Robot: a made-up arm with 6 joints.
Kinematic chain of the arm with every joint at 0, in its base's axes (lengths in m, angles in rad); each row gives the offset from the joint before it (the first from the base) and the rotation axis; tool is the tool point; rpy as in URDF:
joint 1: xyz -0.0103 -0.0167 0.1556 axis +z
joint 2: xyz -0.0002 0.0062 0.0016 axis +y
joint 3: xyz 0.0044 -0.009 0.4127 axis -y
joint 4: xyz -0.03 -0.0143 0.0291 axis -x
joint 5: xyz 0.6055 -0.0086 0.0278 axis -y
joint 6: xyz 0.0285 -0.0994 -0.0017 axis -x
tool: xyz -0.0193 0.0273 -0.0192 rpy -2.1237 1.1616 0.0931
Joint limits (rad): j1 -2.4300..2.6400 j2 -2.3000..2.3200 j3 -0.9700..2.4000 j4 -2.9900..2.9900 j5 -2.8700..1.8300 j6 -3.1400..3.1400
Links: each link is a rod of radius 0.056 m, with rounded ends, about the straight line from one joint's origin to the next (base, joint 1, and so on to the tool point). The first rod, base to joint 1, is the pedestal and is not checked.
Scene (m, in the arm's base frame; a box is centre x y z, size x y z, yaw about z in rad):
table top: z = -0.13
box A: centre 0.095 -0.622 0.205 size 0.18 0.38 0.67 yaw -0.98
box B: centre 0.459 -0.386 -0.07 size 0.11 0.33 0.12 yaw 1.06
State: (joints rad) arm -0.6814 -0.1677 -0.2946 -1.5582 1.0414 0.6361
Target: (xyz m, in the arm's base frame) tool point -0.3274 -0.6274 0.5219
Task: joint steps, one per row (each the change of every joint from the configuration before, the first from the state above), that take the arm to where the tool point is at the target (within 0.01 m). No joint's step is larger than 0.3 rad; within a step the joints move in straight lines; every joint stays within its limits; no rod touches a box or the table.
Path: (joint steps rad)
1: 0.0314 -0.1234 0.2515 0.1177 0.1480 0.2058
2: 0.0313 -0.1233 0.2516 0.1177 0.1481 0.2059
3: 0.0314 -0.1234 0.2515 0.1176 0.1480 0.2058
4: 0.0314 -0.1234 0.2516 0.1177 0.1480 0.2058
5: -0.2813 0.1664 -0.1017 -0.0518 -0.1011 -0.1632
6: -0.2813 0.1663 -0.1016 -0.0518 -0.1012 -0.1632
7: -0.2813 0.1663 -0.1017 -0.0518 -0.1011 -0.1633
8: -0.2812 0.1664 -0.1017 -0.0518 -0.1012 -0.1632
9: -0.2813 0.1663 -0.1016 -0.0518 -0.1011 -0.1632

